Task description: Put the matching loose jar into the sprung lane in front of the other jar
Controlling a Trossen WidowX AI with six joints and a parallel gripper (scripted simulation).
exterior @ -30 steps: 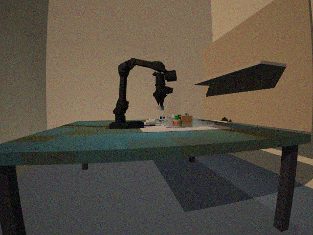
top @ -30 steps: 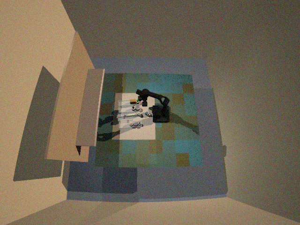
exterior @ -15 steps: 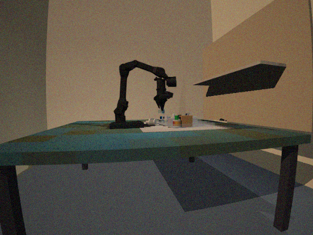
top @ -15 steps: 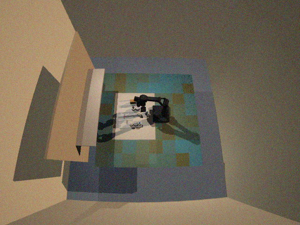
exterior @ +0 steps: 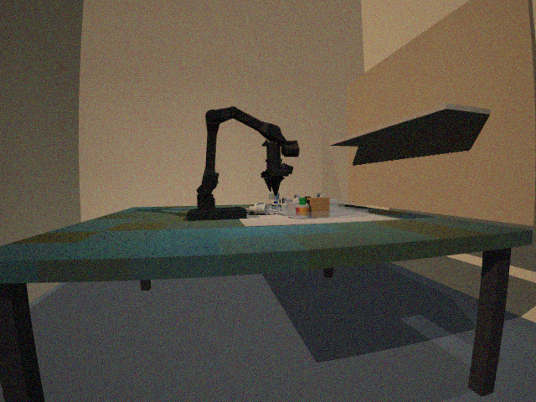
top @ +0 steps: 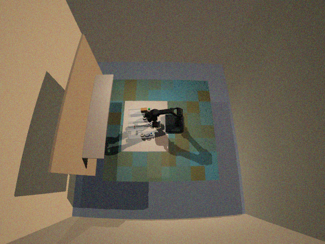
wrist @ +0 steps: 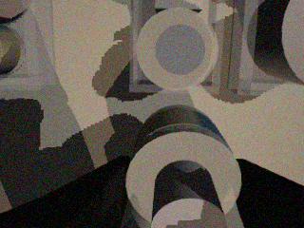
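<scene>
The white mat lies 110 mm ahead of my gripper tip and 80 mm below it. The rest, counted from my gripper tip: pusher lane: 200 mm ahead, 60 mm below, 20 mm to the left; shelf: 550 mm ahead, 290 mm above, 60 mm to the right; brown box: 180 mm to the right, 110 mm ahead, 40 mm below.
</scene>
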